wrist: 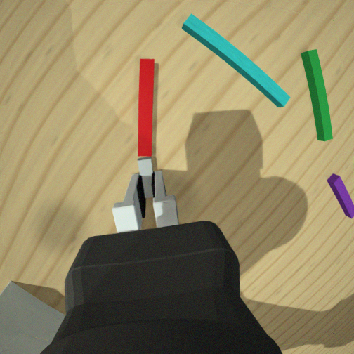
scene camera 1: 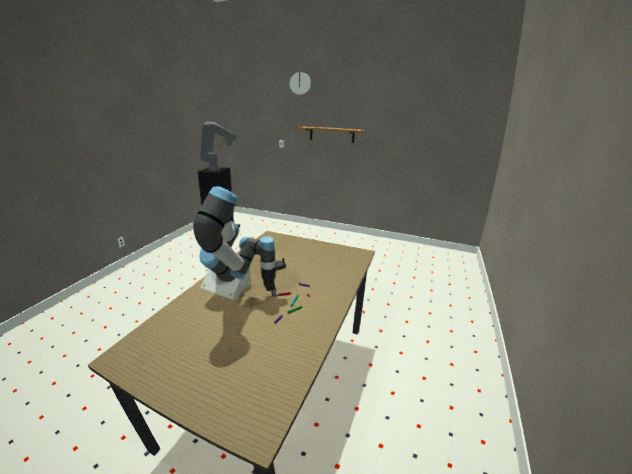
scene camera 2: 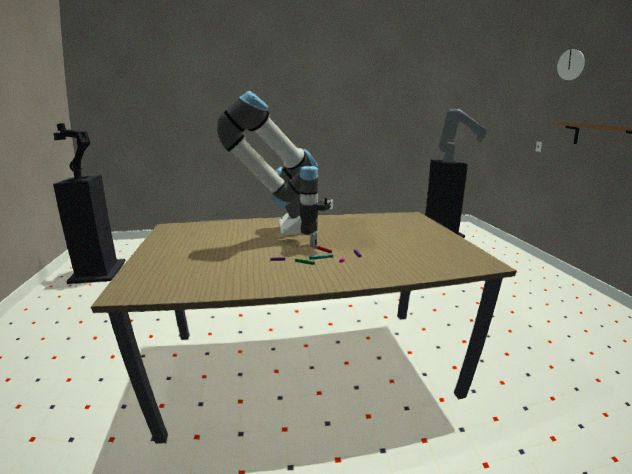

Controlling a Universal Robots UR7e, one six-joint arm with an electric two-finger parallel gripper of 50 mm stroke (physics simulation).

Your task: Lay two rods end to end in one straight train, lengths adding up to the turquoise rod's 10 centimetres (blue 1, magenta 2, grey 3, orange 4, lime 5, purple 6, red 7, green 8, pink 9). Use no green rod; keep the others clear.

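Pixels of known places: gripper, between the fingertips: (scene camera 1: pixel 274 295) (scene camera 2: pixel 313 246); arm's base, origin of its link: (scene camera 1: pixel 228 269).
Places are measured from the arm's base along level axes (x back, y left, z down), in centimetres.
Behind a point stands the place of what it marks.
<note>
My gripper (scene camera 1: pixel 274 292) {x -28.6, y -1.1, z 9.9 cm} (scene camera 2: pixel 313 244) {x -28.6, y -1.1, z 9.9 cm} (wrist: pixel 148 185) points down at the table and is shut on a short light grey rod (wrist: pixel 145 166), whose near part is hidden between the fingers. The red rod (scene camera 1: pixel 284 293) {x -33.3, y 2.2, z 9.3 cm} (scene camera 2: pixel 324 249) {x -33.6, y 2.4, z 9.7 cm} (wrist: pixel 146 107) lies flat, straight ahead of the grey rod and nearly in line with it. Their facing ends are very close in the wrist view; I cannot tell whether they touch. The turquoise rod (scene camera 1: pixel 294 300) {x -40.8, y -1.8, z 9.3 cm} (scene camera 2: pixel 321 257) {x -41.1, y -1.0, z 9.9 cm} (wrist: pixel 236 61) lies slanted, apart from the red rod.
A green rod (scene camera 1: pixel 294 309) {x -43.6, y -8.8, z 9.4 cm} (scene camera 2: pixel 304 261) {x -43.8, y -8.6, z 9.7 cm} (wrist: pixel 317 95) lies beyond the turquoise one. One purple rod (scene camera 1: pixel 278 319) {x -39.0, y -18.7, z 9.6 cm} (scene camera 2: pixel 277 259) {x -39.2, y -18.6, z 9.9 cm} (wrist: pixel 341 196) lies near the green rod, another purple rod (scene camera 1: pixel 304 284) {x -40.5, y 14.6, z 9.4 cm} (scene camera 2: pixel 357 253) {x -40.8, y 14.7, z 9.7 cm} on the opposite side, near a small magenta rod (scene camera 1: pixel 308 295) {x -46.1, y 5.5, z 9.6 cm} (scene camera 2: pixel 342 260) {x -46.3, y 6.2, z 9.7 cm}.
</note>
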